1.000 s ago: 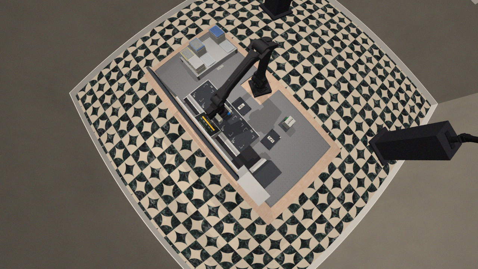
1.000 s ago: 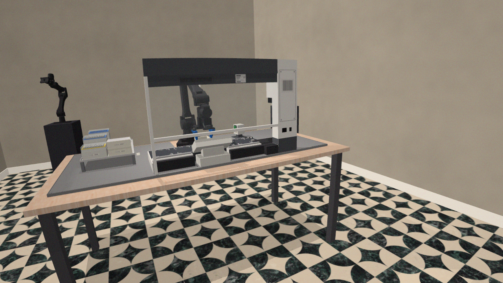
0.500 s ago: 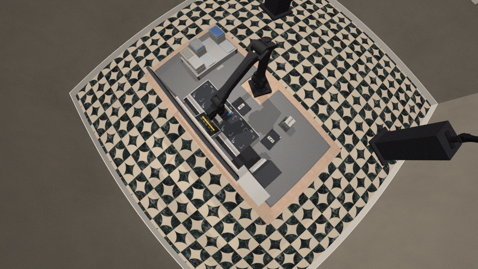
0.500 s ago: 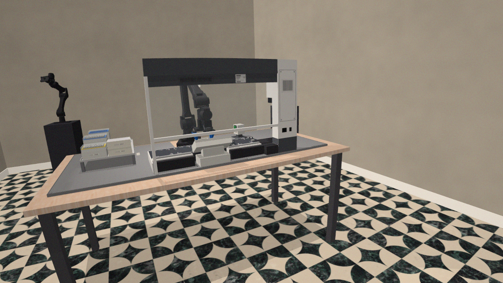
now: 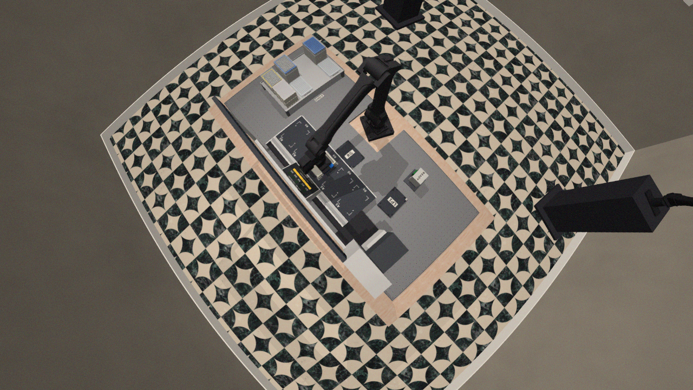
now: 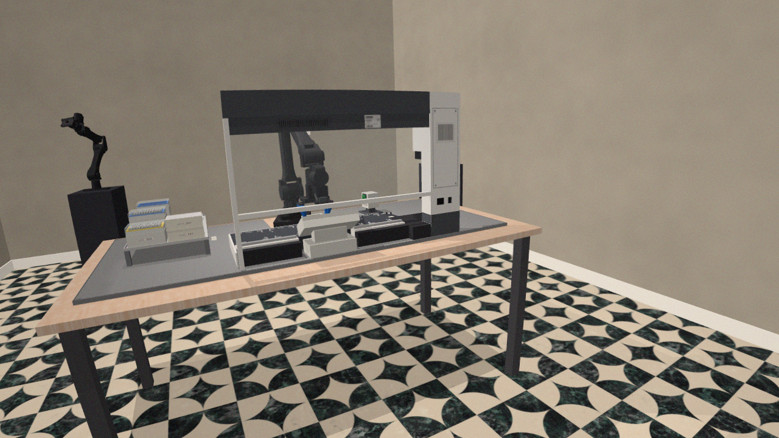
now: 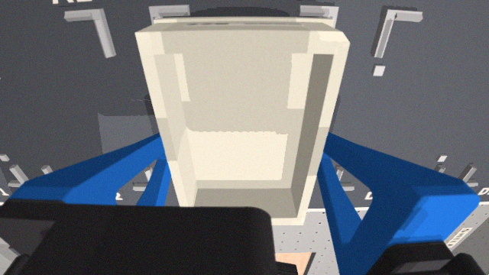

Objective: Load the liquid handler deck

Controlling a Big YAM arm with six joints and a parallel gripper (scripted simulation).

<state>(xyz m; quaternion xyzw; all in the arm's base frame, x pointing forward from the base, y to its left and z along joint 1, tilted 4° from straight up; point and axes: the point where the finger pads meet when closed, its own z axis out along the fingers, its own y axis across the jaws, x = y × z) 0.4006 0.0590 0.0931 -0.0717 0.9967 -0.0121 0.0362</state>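
Right now my hand is 10 mm above the cream one-well reservoir. Round my hand: frame post (280 mm to the right, 230 mm ahead, 150 mm above); then regrip nest RG (170 mm behind, 80 mm below, 10 mm to the left); then dark lid park LP1 (370 mm to the left, 220 mm behind, 80 mm below).
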